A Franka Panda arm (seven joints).
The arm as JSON. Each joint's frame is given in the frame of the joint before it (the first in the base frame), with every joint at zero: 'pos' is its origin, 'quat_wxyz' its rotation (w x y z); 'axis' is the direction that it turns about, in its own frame. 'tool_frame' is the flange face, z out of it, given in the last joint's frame.
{
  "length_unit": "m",
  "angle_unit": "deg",
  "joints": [
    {
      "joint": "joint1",
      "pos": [
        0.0,
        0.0,
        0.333
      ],
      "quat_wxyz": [
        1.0,
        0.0,
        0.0,
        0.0
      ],
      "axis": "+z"
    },
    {
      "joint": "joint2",
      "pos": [
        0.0,
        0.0,
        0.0
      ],
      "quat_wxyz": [
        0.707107,
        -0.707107,
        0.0,
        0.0
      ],
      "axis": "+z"
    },
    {
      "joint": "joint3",
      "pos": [
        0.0,
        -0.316,
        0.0
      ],
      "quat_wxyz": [
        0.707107,
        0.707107,
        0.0,
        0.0
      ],
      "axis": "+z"
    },
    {
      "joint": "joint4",
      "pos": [
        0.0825,
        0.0,
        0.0
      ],
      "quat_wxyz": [
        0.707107,
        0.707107,
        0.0,
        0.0
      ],
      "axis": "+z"
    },
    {
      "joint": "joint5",
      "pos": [
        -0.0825,
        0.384,
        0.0
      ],
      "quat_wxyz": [
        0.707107,
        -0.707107,
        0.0,
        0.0
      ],
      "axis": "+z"
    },
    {
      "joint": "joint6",
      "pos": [
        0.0,
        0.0,
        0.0
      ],
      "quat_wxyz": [
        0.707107,
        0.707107,
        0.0,
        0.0
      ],
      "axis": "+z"
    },
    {
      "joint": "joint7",
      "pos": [
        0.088,
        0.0,
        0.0
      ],
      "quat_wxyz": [
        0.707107,
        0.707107,
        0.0,
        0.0
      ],
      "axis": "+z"
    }
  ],
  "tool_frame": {
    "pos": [
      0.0,
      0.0,
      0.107
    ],
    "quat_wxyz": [
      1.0,
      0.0,
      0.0,
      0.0
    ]
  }
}
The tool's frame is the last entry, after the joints.
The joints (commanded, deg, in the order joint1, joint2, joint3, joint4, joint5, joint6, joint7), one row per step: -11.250, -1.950, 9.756, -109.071, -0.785, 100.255, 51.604; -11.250, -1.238, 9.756, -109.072, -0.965, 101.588, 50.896; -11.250, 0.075, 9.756, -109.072, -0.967, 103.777, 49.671; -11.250, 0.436, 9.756, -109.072, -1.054, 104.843, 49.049; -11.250, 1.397, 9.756, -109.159, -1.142, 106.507, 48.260; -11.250, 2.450, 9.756, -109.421, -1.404, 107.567, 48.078; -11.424, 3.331, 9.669, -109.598, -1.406, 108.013, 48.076; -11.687, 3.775, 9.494, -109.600, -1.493, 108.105, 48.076; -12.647, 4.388, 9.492, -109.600, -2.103, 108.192, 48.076; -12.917, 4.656, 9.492, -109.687, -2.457, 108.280, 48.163; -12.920, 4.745, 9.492, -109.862, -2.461, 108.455, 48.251; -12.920, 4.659, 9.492, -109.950, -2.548, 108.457, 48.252; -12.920, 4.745, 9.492, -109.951, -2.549, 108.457, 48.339; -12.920, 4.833, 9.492, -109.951, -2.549, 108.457, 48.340
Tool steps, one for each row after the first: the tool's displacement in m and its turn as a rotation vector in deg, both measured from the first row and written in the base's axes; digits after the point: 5 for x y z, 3 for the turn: 0.00471, -0.00070, -0.00487, 0.020, -0.617, 0.783; 0.01267, -0.00145, -0.01428, 0.354, -1.500, 2.039; 0.01573, -0.00178, -0.01625, 0.372, -2.199, 2.706; 0.02119, -0.00241, -0.02385, 0.508, -2.820, 3.548; 0.02497, -0.00323, -0.03467, 0.485, -2.575, 3.842; 0.02713, -0.00616, -0.04405, 0.663, -1.986, 3.585; 0.02806, -0.01076, -0.04828, 0.663, -1.638, 3.181; 0.02891, -0.02131, -0.05414, 0.235, -1.095, 2.468; 0.02910, -0.02454, -0.05733, -0.032, -0.814, 2.261; 0.02901, -0.02456, -0.05938, -0.021, -0.729, 2.179; 0.02855, -0.02461, -0.05924, -0.114, -0.721, 2.216; 0.02870, -0.02465, -0.06008, -0.103, -0.638, 2.130; 0.02886, -0.02468, -0.06095, -0.082, -0.553, 2.129
